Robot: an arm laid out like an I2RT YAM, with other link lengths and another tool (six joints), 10 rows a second.
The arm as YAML. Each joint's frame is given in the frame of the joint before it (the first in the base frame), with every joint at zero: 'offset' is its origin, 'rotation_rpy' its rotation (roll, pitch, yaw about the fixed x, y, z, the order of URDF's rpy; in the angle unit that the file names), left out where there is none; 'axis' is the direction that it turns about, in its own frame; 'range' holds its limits. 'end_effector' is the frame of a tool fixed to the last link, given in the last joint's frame.
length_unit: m
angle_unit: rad
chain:
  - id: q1
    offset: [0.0, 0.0, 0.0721]
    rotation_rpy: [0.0, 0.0, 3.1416]
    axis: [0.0, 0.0, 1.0]
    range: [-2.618, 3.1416]
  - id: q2
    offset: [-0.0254, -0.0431, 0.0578]
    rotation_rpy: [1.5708, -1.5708, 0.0]
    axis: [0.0, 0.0, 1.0]
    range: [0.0, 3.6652]
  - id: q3
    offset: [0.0, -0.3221, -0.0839]
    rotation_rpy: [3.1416, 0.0, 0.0]
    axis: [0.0, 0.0, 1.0]
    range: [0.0, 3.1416]
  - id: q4
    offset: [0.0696, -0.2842, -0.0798]
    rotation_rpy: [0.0, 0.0, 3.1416]
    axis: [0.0, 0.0, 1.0]
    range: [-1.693, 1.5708]
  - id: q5
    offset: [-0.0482, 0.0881, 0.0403]
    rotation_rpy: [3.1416, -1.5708, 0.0]
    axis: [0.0, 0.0, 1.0]
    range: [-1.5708, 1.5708]
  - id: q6
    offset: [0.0, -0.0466, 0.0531]
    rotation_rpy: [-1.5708, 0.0, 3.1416]
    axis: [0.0, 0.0, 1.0]
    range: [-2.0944, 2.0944]
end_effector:
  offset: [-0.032, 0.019, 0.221]
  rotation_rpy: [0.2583, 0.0, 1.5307]
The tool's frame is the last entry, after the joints.
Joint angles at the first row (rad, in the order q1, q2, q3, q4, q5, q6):
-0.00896 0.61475 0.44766 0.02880 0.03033 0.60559
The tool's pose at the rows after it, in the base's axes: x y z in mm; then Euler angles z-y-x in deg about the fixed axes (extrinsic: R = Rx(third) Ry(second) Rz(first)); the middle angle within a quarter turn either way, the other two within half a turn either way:
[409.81 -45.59 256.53 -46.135 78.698 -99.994]
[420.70 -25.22 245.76 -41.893 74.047 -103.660]
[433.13 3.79 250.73 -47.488 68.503 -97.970]
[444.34 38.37 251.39 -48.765 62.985 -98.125]
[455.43 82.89 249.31 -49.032 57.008 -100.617]
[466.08 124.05 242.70 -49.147 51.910 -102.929]
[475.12 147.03 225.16 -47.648 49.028 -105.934]
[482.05 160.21 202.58 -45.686 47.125 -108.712]
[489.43 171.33 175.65 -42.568 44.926 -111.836]
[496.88 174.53 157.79 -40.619 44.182 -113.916]
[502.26 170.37 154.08 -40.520 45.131 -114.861]
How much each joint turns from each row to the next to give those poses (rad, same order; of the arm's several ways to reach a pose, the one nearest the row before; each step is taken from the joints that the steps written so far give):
-0.00002 0.03702 -0.03127 0.02977 -0.01719 0.00839
0.00076 0.05527 0.01219 0.00913 -0.07515 -0.00686
0.01258 0.05191 0.01182 0.05152 -0.08775 -0.01144
0.05684 0.06407 0.02483 0.02895 -0.03434 -0.03090
0.09728 0.08354 0.04424 0.01107 0.00421 -0.04655
0.08472 0.09386 0.04347 0.01873 0.00691 -0.03775
0.04348 0.08430 0.01983 0.02441 0.00570 -0.02329
0.02135 0.07403 0.00192 0.03282 0.00075 -0.01334
0.00955 0.08429 0.01183 0.02058 -0.01257 -0.00458
0.00153 0.06182 0.00953 0.02178 0.00038 -0.00343
-0.00002 0.02058 -0.00001 0.01982 0.02097 -0.00841

